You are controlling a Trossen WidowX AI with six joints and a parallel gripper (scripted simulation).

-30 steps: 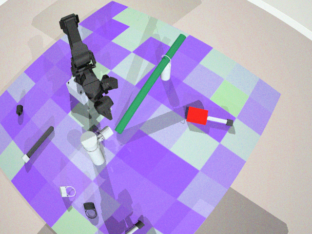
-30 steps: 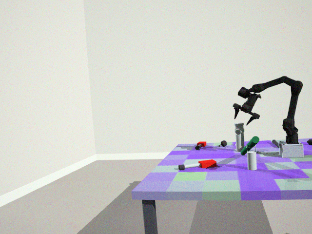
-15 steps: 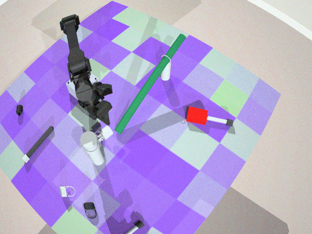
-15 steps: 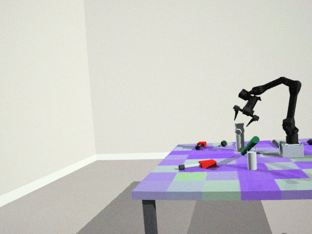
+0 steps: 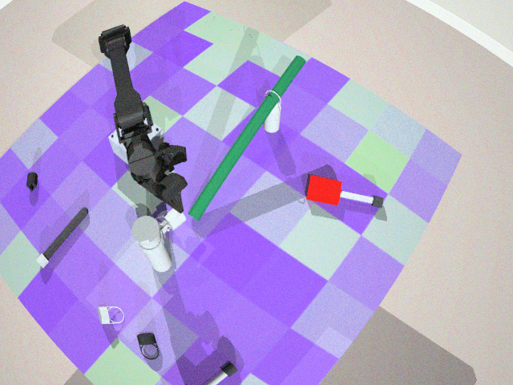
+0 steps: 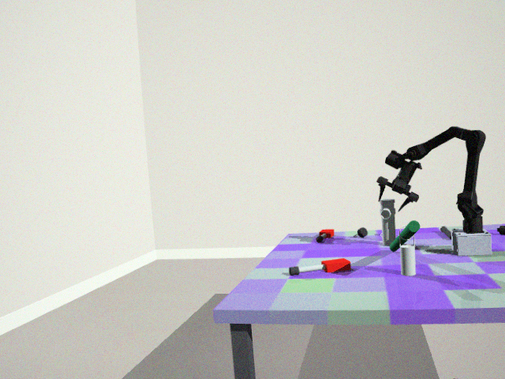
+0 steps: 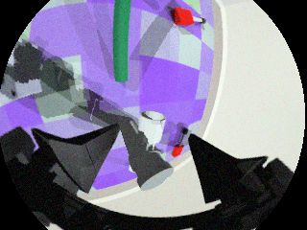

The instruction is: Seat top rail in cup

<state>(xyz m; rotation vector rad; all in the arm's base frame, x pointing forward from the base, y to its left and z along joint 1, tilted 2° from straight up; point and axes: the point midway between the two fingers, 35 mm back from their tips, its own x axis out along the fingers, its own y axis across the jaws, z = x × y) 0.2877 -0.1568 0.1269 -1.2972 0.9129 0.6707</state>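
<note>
My gripper tip is now 10 mm short of the white rail-end cup, 30 mm to the left of it and 30 mm above it. From my gripper tip the other things lie so: white clip 20 mm behind, 310 mm to the right, 170 mm below; then loop cap 10 mm behind, 430 mm to the left, 80 mm below; then black cylinder 540 mm behind, 180 mm to the right, 160 mm below.
</note>
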